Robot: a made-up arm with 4 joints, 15 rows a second.
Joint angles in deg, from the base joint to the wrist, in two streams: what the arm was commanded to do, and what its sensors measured. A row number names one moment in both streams.
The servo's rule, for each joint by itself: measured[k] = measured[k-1] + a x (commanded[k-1-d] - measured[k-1]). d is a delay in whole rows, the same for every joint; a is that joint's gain. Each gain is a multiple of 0.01, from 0.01 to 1. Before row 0 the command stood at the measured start. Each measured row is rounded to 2 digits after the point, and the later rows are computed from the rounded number. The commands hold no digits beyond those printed.
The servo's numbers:
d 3
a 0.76 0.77 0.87 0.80
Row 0, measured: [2.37 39.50 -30.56 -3.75]
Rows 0 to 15, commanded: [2.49 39.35 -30.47 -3.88]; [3.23 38.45 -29.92 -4.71]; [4.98 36.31 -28.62 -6.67]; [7.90 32.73 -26.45 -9.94]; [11.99 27.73 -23.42 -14.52]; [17.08 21.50 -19.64 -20.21]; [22.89 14.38 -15.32 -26.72]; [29.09 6.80 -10.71 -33.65]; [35.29 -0.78 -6.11 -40.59]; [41.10 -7.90 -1.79 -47.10]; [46.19 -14.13 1.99 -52.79]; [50.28 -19.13 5.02 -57.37]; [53.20 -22.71 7.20 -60.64]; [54.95 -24.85 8.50 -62.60]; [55.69 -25.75 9.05 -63.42]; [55.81 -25.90 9.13 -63.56]
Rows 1 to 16, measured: [2.37 39.50 -30.56 -3.75]; [2.37 39.50 -30.56 -3.75]; [2.37 39.50 -30.56 -3.75]; [2.46 39.38 -30.48 -3.85]; [3.05 38.66 -29.99 -4.54]; [4.52 36.85 -28.80 -6.24]; [7.09 33.68 -26.76 -9.20]; [10.81 29.10 -23.85 -13.46]; [15.58 23.25 -20.19 -18.86]; [21.14 16.42 -15.95 -25.15]; [27.18 9.01 -11.39 -31.95]; [33.34 1.47 -6.80 -38.86]; [39.24 -5.74 -2.44 -45.45]; [44.52 -12.20 1.41 -51.32]; [48.90 -17.54 4.55 -56.16]; [52.17 -21.52 6.86 -59.74]
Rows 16 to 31, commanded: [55.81 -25.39 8.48 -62.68]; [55.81 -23.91 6.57 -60.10]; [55.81 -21.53 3.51 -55.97]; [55.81 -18.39 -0.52 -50.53]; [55.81 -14.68 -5.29 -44.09]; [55.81 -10.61 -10.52 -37.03]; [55.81 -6.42 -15.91 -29.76]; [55.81 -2.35 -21.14 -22.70]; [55.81 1.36 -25.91 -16.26]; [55.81 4.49 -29.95 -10.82]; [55.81 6.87 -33.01 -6.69]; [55.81 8.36 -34.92 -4.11]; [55.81 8.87 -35.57 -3.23]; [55.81 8.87 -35.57 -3.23]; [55.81 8.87 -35.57 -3.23]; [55.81 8.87 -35.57 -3.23]
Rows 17 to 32, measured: [54.28 -24.08 8.29 -62.03]; [55.35 -25.37 8.95 -63.14]; [55.70 -25.78 9.11 -63.48]; [55.78 -25.48 8.56 -62.84]; [55.80 -24.27 6.83 -60.65]; [55.81 -22.16 3.94 -56.91]; [55.81 -19.26 0.06 -51.81]; [55.81 -15.73 -4.59 -45.63]; [55.81 -11.79 -9.75 -38.75]; [55.81 -7.66 -15.11 -31.56]; [55.81 -3.57 -20.36 -24.47]; [55.81 0.23 -25.19 -17.90]; [55.81 3.51 -29.33 -12.24]; [55.81 6.10 -32.53 -7.80]; [55.81 7.84 -34.61 -4.85]; [55.81 8.63 -35.45 -3.55]
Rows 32 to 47, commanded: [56.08 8.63 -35.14 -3.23]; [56.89 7.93 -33.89 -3.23]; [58.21 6.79 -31.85 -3.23]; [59.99 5.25 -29.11 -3.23]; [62.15 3.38 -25.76 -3.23]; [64.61 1.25 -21.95 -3.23]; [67.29 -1.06 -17.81 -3.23]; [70.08 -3.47 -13.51 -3.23]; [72.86 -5.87 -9.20 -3.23]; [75.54 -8.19 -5.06 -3.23]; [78.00 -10.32 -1.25 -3.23]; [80.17 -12.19 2.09 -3.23]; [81.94 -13.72 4.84 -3.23]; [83.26 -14.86 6.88 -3.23]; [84.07 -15.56 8.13 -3.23]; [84.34 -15.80 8.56 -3.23]
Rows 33 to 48, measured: [55.81 8.81 -35.55 -3.29]; [55.81 8.86 -35.57 -3.24]; [55.81 8.87 -35.57 -3.23]; [56.02 8.69 -35.20 -3.23]; [56.68 8.10 -34.06 -3.23]; [57.84 7.09 -32.14 -3.23]; [59.47 5.67 -29.50 -3.23]; [61.51 3.91 -26.25 -3.23]; [63.87 1.86 -22.51 -3.23]; [66.47 -0.39 -18.42 -3.23]; [69.21 -2.76 -14.15 -3.23]; [71.98 -5.15 -9.84 -3.23]; [74.69 -7.49 -5.68 -3.23]; [77.21 -9.67 -1.83 -3.23]; [79.46 -11.61 1.58 -3.23]; [81.34 -13.23 4.42 -3.23]
